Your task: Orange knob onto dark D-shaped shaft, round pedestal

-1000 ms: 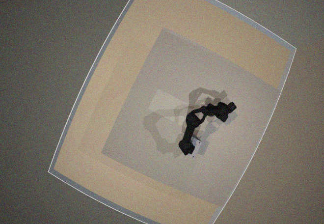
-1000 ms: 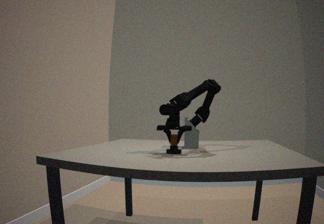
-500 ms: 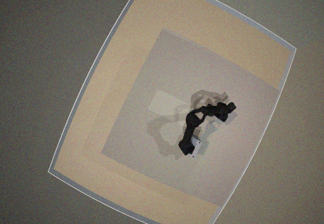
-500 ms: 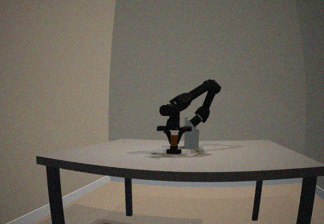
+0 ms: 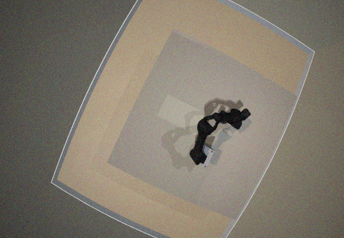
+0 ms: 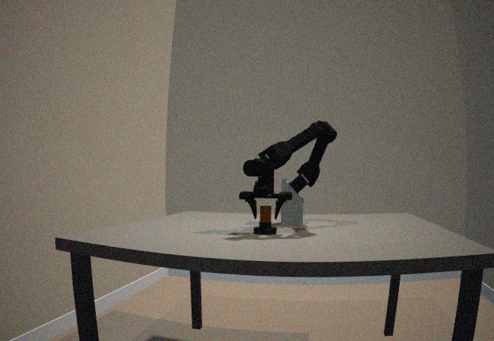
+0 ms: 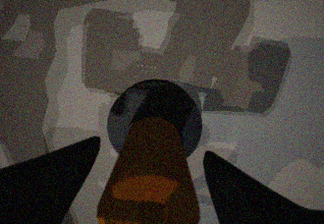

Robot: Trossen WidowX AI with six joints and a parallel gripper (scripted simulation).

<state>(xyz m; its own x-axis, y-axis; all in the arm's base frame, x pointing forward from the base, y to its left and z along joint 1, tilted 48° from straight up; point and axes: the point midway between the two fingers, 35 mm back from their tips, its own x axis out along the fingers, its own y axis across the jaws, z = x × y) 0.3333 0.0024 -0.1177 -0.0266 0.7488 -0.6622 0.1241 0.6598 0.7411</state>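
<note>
My gripper tip is 20 mm below the orange knob. Also, from my gripper tip: dark round pedestal 20 mm below.
</note>
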